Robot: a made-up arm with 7 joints. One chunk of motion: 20 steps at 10 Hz.
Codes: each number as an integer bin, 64 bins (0 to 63) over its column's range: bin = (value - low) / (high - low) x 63, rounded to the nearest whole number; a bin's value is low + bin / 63 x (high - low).
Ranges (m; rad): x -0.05..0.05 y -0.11..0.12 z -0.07..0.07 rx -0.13..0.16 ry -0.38..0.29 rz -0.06..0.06
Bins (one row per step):
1: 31 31 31 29 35 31
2: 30 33 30 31 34 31
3: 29 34 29 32 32 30
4: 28 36 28 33 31 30
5: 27 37 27 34 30 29
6: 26 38 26 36 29 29
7: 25 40 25 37 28 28
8: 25 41 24 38 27 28
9: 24 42 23 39 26 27
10: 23 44 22 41 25 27
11: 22 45 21 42 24 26
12: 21 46 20 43 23 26
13: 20 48 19 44 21 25
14: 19 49 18 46 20 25
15: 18 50 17 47 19 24
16: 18 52 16 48 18 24
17: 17 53 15 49 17 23
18: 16 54 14 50 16 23
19: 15 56 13 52 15 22
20: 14 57 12 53 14 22
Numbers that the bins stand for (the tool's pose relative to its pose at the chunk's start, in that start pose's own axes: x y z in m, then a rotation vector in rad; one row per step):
1: -0.0008 0.0032 -0.0011 0.0035 -0.0078 -0.0010
2: -0.0024 0.0105 -0.0033 0.0127 -0.0184 -0.0010
3: -0.0040 0.0141 -0.0056 0.0173 -0.0397 -0.0029
4: -0.0056 0.0214 -0.0078 0.0219 -0.0503 -0.0029
5: -0.0071 0.0251 -0.0100 0.0265 -0.0610 -0.0048
6: -0.0087 0.0287 -0.0122 0.0357 -0.0716 -0.0048
7: -0.0103 0.0360 -0.0144 0.0403 -0.0822 -0.0067
8: -0.0103 0.0397 -0.0167 0.0449 -0.0929 -0.0067
9: -0.0119 0.0433 -0.0189 0.0495 -0.1035 -0.0086
10: -0.0135 0.0506 -0.0211 0.0587 -0.1141 -0.0086
11: -0.0151 0.0543 -0.0233 0.0633 -0.1248 -0.0105
12: -0.0167 0.0579 -0.0256 0.0679 -0.1354 -0.0105
13: -0.0183 0.0652 -0.0278 0.0725 -0.1567 -0.0124
14: -0.0198 0.0689 -0.0300 0.0817 -0.1673 -0.0124
15: -0.0214 0.0725 -0.0322 0.0863 -0.1779 -0.0143
16: -0.0214 0.0798 -0.0344 0.0910 -0.1886 -0.0143
17: -0.0230 0.0835 -0.0367 0.0956 -0.1992 -0.0162
18: -0.0246 0.0871 -0.0389 0.1002 -0.2098 -0.0162
19: -0.0262 0.0944 -0.0411 0.1094 -0.2205 -0.0181
20: -0.0278 0.0981 -0.0433 0.1140 -0.2311 -0.0181

